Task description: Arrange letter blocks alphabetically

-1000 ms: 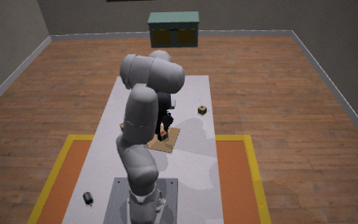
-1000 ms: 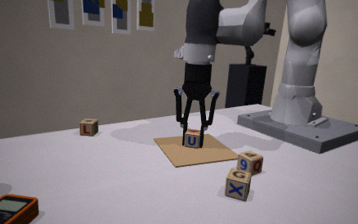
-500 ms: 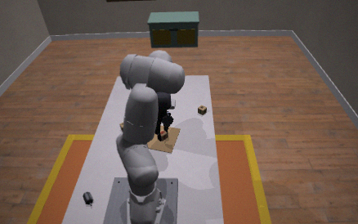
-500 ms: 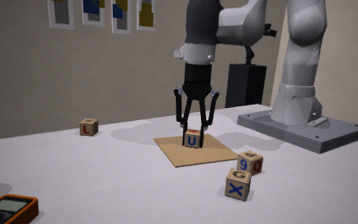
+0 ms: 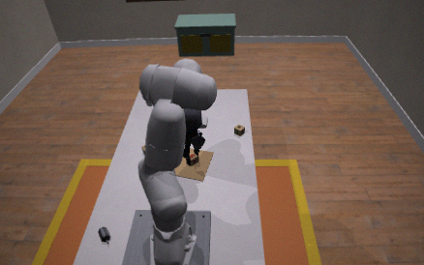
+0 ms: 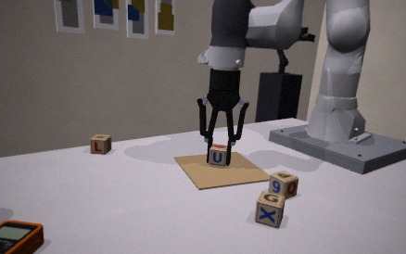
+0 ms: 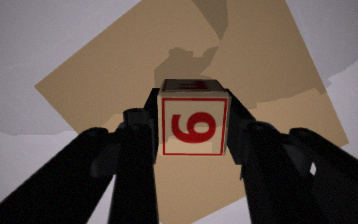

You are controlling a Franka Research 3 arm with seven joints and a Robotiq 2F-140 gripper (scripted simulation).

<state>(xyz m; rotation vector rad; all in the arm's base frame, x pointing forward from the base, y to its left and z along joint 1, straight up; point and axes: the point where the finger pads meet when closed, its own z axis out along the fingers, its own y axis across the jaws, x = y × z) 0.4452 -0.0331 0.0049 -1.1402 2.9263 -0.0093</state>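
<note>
Now: hand 40 mm above the tan mat and 20 mm to the right of it. Also, from my hand: small dark object 440 mm behind, 330 mm to the left, 30 mm below; block 10 mm below; grey can 530 mm ahead, 40 mm above, 10 mm to the right.
</note>
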